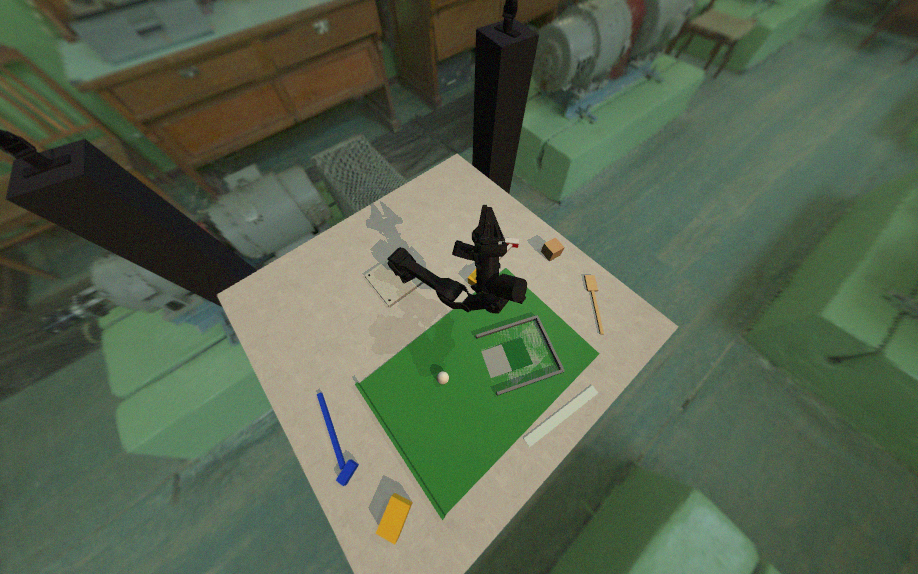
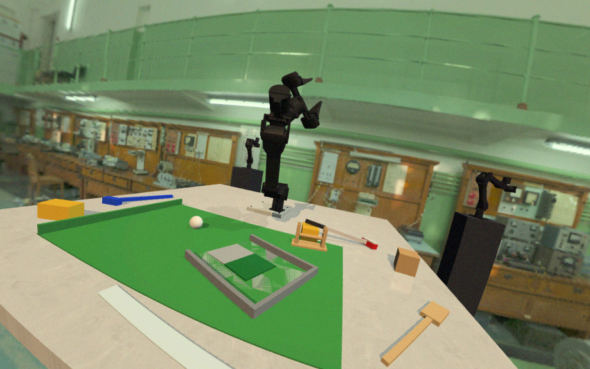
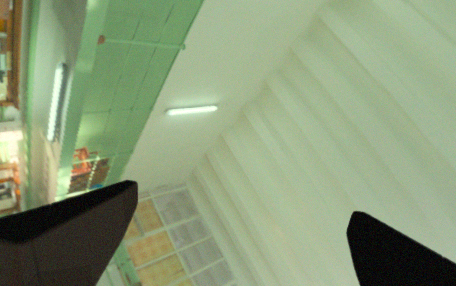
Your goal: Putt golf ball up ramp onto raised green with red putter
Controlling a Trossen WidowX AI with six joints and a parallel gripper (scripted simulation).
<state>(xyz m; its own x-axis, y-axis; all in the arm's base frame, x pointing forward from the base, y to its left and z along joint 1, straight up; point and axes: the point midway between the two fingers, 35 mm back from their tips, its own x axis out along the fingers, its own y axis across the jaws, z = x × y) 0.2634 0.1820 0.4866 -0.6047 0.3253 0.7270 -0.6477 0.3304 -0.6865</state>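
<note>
Now: gripper tip 11 cm past the red putter, 17 cm to the right of it and 49 cm above it. From my gripper tip the other things lie so: green mat: 23 cm ahead, 14 cm to the right, 53 cm below; white golf ball: 19 cm ahead, 27 cm to the right, 51 cm below; wooden stand: 2 cm ahead, 8 cm to the left, 50 cm below.
</note>
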